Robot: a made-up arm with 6 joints.
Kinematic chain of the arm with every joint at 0, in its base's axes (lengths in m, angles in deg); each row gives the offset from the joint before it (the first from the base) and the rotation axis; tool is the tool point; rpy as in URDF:
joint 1: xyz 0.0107 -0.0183 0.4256 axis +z
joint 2: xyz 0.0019 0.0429 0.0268 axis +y
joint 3: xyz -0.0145 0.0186 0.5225 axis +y
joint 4: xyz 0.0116 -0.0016 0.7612 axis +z
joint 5: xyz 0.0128 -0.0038 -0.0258 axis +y
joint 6: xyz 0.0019 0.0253 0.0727 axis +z
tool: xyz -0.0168 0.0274 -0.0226 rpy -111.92 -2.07 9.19
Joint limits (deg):
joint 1: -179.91..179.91
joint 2: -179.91..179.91
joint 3: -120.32..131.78
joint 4: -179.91..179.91
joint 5: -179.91..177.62
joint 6: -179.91..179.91
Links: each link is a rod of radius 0.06 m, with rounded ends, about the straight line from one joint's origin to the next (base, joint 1, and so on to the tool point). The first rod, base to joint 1, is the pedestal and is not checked.
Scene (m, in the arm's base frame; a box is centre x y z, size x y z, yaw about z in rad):
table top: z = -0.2
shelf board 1: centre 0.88 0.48 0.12 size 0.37 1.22 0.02 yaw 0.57
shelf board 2: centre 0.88 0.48 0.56 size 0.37 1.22 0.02 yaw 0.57
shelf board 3: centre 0.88 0.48 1 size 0.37 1.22 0.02 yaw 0.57
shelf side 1: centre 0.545 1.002 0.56 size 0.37 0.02 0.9 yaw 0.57
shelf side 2: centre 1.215 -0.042 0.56 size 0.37 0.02 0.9 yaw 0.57
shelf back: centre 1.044 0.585 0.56 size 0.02 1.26 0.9 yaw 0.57
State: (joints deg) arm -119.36 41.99 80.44 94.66 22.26 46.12
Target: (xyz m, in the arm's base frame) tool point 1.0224 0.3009 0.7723
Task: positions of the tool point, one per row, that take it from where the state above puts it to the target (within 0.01 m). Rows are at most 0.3 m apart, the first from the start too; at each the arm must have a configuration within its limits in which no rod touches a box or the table.
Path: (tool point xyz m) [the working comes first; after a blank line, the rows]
Joints at the target: 13.65 33.07 67.33 91.14 29.65 44.89
Straight joint move there: touches shelf side 2.

1: -0.1682 -0.9532 0.5324
2: 0.0767 -0.8864 0.6065
3: 0.2743 -0.7541 0.6606
4: 0.4088 -0.5807 0.6931
5: 0.4761 -0.3930 0.7046
6: 0.6221 -0.3431 0.7484
7: 0.7656 -0.2471 0.7770
8: 0.8908 -0.1037 0.7902
9: 0.9813 0.0825 0.7884
10: 1.0224 0.3009 0.7723

